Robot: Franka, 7 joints.
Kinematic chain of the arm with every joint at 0, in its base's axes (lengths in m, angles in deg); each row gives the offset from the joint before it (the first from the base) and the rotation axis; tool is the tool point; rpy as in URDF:
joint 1: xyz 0 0 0.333 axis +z
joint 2: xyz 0 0 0 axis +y
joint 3: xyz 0 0 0.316 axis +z
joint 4: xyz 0.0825 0 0 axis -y
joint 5: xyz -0.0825 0 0.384 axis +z
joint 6: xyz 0 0 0 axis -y
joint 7: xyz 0.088 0 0 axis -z
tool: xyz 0 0 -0.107 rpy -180 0 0
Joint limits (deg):
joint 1: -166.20..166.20
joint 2: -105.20..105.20
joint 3: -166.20..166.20
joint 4: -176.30..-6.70
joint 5: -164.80..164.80
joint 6: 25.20..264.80
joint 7: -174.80..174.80
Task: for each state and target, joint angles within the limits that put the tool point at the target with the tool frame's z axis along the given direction. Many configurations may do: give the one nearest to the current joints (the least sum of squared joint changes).
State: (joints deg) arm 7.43 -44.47 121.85 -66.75 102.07 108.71 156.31
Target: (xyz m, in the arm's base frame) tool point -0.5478 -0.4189 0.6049 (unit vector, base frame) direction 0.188 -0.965 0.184
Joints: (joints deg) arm 49.77 -19.03 156.83 -84.47 111.35 102.31 156.31
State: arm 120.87 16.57 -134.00 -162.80 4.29 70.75 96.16
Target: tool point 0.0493 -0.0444 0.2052 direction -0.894 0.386 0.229
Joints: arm 112.63 -1.87 -143.23 -176.21 -7.07 74.35 96.16
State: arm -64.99 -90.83 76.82 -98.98 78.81 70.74 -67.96
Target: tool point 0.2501 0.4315 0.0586 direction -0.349 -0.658 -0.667
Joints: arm -53.62 -102.58 101.58 -103.92 71.09 62.81 -67.96
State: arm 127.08 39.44 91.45 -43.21 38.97 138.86 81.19
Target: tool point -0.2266 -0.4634 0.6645 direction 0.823 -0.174 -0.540
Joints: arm 152.45 30.95 103.94 -92.50 27.45 85.36 81.19
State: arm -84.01 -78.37 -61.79 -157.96 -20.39 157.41 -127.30
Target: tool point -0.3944 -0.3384 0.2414 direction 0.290 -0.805 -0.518
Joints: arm -42.47 -70.76 -104.09 -136.89 -25.71 161.83 -127.30
